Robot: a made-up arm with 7 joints. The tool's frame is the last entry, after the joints. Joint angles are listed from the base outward.
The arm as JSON. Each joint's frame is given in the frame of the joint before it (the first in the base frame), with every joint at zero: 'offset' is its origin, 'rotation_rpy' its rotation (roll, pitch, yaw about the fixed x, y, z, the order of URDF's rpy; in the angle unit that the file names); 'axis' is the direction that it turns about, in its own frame. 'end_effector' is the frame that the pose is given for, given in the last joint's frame.
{
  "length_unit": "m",
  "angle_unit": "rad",
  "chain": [
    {
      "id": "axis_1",
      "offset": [
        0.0,
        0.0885,
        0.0
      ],
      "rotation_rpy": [
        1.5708,
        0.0,
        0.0
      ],
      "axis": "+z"
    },
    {
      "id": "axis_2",
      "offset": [
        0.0,
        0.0,
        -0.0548
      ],
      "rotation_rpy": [
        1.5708,
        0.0,
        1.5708
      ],
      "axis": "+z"
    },
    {
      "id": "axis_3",
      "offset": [
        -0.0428,
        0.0,
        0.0
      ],
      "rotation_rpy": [
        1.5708,
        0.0,
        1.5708
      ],
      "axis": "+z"
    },
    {
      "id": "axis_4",
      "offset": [
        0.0,
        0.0,
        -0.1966
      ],
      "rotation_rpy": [
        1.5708,
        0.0,
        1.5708
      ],
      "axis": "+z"
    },
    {
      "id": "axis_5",
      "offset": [
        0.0,
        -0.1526,
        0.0
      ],
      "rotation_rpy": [
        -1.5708,
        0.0,
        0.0
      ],
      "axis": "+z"
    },
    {
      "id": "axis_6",
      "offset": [
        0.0,
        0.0,
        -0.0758
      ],
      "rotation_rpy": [
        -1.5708,
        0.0,
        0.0
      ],
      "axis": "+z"
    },
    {
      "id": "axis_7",
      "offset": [
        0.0,
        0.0,
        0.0
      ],
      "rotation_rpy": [
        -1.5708,
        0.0,
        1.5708
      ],
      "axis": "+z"
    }
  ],
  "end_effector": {
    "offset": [
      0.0,
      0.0,
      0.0
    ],
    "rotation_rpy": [
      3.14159,
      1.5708,
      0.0
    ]
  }
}
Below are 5 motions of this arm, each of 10 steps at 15 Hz.
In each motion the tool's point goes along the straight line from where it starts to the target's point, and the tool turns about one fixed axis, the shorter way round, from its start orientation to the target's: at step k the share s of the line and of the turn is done. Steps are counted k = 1, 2, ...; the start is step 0. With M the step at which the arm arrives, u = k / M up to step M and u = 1 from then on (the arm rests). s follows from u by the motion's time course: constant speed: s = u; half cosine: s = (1 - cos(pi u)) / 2; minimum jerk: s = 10 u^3 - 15 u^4 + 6 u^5.
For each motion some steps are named. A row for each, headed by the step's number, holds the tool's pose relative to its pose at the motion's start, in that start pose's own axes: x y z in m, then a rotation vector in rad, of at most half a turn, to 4 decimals.
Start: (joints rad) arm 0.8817 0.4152 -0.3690 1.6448 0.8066 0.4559 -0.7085
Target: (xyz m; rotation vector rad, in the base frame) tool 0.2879 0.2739 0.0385 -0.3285 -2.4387 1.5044
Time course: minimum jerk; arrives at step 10
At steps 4, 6, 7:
4: 0.0157 0.0356 0.0003 0.1506 -0.2793 0.2683
6: 0.0337 0.0764 0.0007 0.3239 -0.6006 0.5769
7: 0.0413 0.0937 0.0008 0.3971 -0.7364 0.7074

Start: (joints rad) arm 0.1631 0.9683 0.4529 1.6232 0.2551 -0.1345 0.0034
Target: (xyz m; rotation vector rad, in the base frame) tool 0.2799 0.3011 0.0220 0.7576 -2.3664 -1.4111
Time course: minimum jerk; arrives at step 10
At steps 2, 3, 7, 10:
2: 0.0032 -0.0045 -0.0039 -0.0293 -0.0453 -0.0127
3: 0.0090 -0.0127 -0.0109 -0.0825 -0.1274 -0.0357
7: 0.0460 -0.0652 -0.0557 -0.4232 -0.6540 -0.1832
10: 0.0550 -0.0779 -0.0666 -0.5057 -0.7814 -0.2189

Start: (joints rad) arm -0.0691 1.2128 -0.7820 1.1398 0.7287 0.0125 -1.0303
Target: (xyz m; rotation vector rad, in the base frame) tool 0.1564 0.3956 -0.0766 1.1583 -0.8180 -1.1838
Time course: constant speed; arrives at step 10
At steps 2, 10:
2: 0.0206 0.0318 -0.0006 -0.0659 -0.1244 -0.1178
10: 0.1030 0.1590 -0.0032 -0.3293 -0.6219 -0.5891

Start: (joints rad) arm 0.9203 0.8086 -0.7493 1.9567 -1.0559 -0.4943 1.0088
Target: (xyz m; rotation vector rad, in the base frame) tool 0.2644 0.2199 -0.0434 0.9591 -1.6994 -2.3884
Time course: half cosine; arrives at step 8
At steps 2, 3, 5, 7, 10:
2: 0.0014 -0.0111 0.0000 0.0923 -0.0244 0.0489
3: 0.0030 -0.0233 -0.0001 0.1946 -0.0515 0.1030
5: 0.0068 -0.0522 -0.0002 0.4359 -0.1153 0.2307
7: 0.0094 -0.0727 -0.0002 0.6065 -0.1605 0.3211
10: 0.0098 -0.0756 -0.0002 0.6305 -0.1668 0.3338

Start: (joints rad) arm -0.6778 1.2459 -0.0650 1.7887 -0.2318 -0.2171 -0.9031
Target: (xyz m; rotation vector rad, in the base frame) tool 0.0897 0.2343 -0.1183 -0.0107 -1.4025 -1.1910
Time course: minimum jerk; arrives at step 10
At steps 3, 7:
3: 0.0185 0.0072 -0.0003 -0.1203 -0.0199 0.0794
7: 0.0947 0.0370 -0.0016 -0.6174 -0.1022 0.4073

